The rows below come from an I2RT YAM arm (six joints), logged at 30 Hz.
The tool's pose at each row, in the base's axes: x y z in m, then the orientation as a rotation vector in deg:
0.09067, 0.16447, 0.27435, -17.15, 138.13, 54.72
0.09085, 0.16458, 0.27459, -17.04, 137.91, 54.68
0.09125, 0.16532, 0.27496, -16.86, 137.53, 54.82
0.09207, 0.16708, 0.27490, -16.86, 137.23, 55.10
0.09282, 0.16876, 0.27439, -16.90, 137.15, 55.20
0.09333, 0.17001, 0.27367, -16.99, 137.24, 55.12
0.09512, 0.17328, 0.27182, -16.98, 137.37, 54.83
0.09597, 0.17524, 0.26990, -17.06, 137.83, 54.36
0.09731, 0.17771, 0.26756, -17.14, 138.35, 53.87
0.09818, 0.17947, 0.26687, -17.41, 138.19, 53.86
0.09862, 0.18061, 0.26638, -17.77, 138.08, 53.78
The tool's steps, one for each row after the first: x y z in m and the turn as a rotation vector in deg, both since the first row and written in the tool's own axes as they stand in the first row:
-0.00028, 0.00015, 0.00000, 0.01, -0.24, -0.02
-0.00083, 0.00074, 0.00044, -0.12, -0.61, 0.00
-0.00150, 0.00167, 0.00200, -0.36, -0.82, -0.02
-0.00187, 0.00232, 0.00376, -0.46, -0.86, -0.04
-0.00192, 0.00262, 0.00526, -0.40, -0.76, -0.09
-0.00245, 0.00325, 0.00934, -0.18, -0.71, -0.13
-0.00214, 0.00325, 0.01220, 0.22, -0.36, -0.16
-0.00201, 0.00320, 0.01585, 0.63, 0.03, -0.17
-0.00238, 0.00375, 0.01782, 0.55, -0.02, -0.40
-0.00250, 0.00413, 0.01908, 0.52, -0.01, -0.69

